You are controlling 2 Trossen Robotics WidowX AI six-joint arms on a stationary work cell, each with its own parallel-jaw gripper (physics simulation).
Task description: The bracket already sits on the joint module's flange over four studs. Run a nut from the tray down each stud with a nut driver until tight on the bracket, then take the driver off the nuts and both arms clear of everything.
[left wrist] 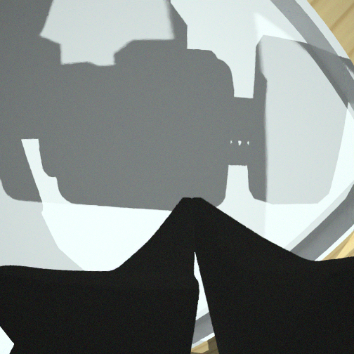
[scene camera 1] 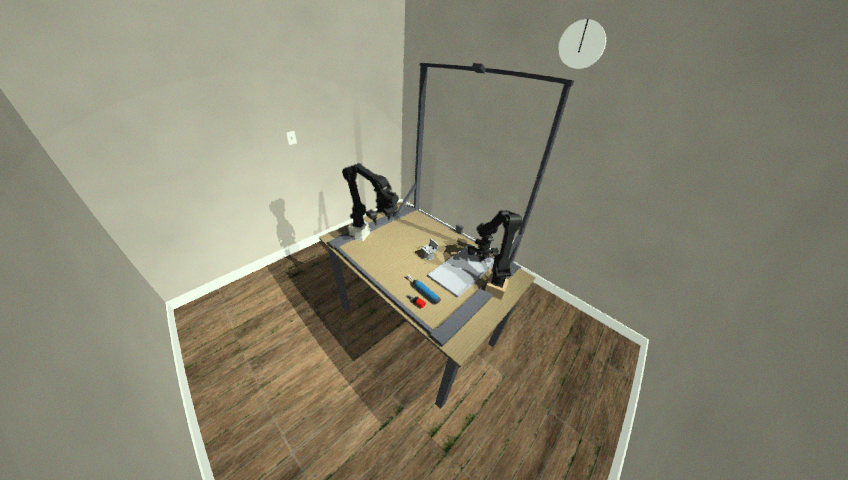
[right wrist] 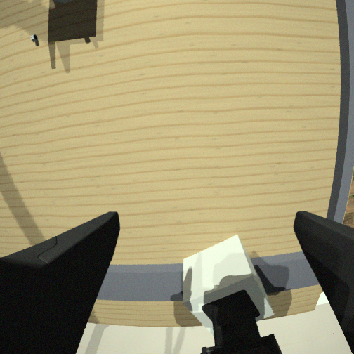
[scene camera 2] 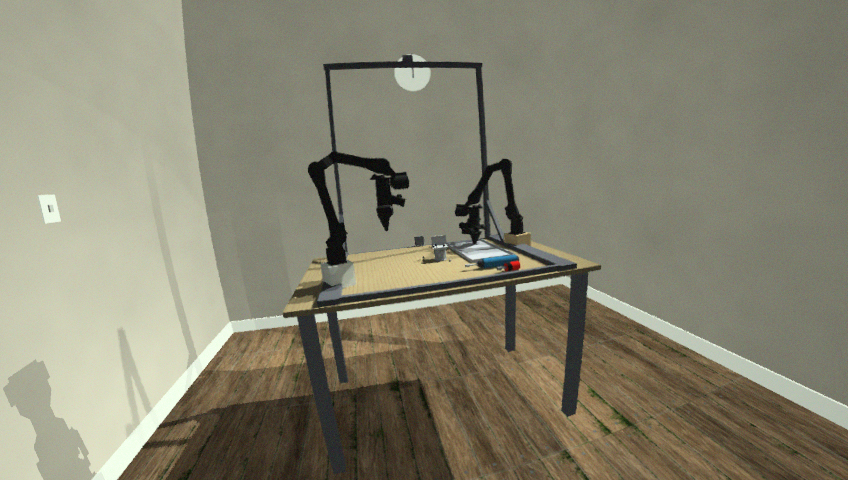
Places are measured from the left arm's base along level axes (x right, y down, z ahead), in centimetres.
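Pixels of known places: left gripper, fingertip midpoint: (scene camera 1: 480, 261) (scene camera 2: 474, 244); right gripper, fingertip midpoint: (scene camera 1: 382, 222) (scene camera 2: 386, 229); left arm's base at its link origin: (scene camera 1: 498, 282) (scene camera 2: 517, 233); right arm's base at its link origin: (scene camera 1: 358, 224) (scene camera 2: 336, 262).
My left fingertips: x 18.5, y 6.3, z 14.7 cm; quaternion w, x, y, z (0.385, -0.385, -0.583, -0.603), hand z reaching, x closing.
Observation:
Ahead of a thing's pixels: the offset from my left fingertips to its middle.
My left gripper (scene camera 1: 474, 256) (scene camera 2: 474, 242) (left wrist: 190, 206) is shut with its fingertips together, low over the pale tray {dx -10.4, dy -0.1, dz +6.6 cm} (scene camera 1: 449, 277) (scene camera 2: 491, 256) (left wrist: 310, 125); no nut shows between the fingers. The small grey joint module (scene camera 1: 427, 253) (scene camera 2: 439, 252) stands left of the tray, with the upright grey bracket {dx -11.9, dy -7.5, dz +30.0 cm} (scene camera 1: 433, 242) (scene camera 2: 439, 239) at its top; studs are too small to make out. A blue-handled driver {dx -38.5, dy -1.3, dz +20.5 cm} (scene camera 1: 426, 290) (scene camera 2: 498, 261) and a red-handled driver {dx -47.1, dy -1.0, dz +19.6 cm} (scene camera 1: 420, 302) (scene camera 2: 512, 265) lie on the table. My right gripper (scene camera 2: 386, 228) (right wrist: 209, 221) is open and empty, high above the table's left part.
A small dark block {dx +22.9, dy -2.5, dz +23.0 cm} (scene camera 1: 458, 228) (scene camera 2: 418, 240) stands at the table's back edge. A dark overhead frame (scene camera 1: 420, 136) (scene camera 2: 483, 118) rises behind the table. The white base block {dx -16.8, dy -4.0, dz +80.3 cm} (scene camera 1: 358, 231) (scene camera 2: 338, 274) (right wrist: 215, 270) carries the right arm. A tiny metal part (right wrist: 34, 38) shows in the right wrist view.

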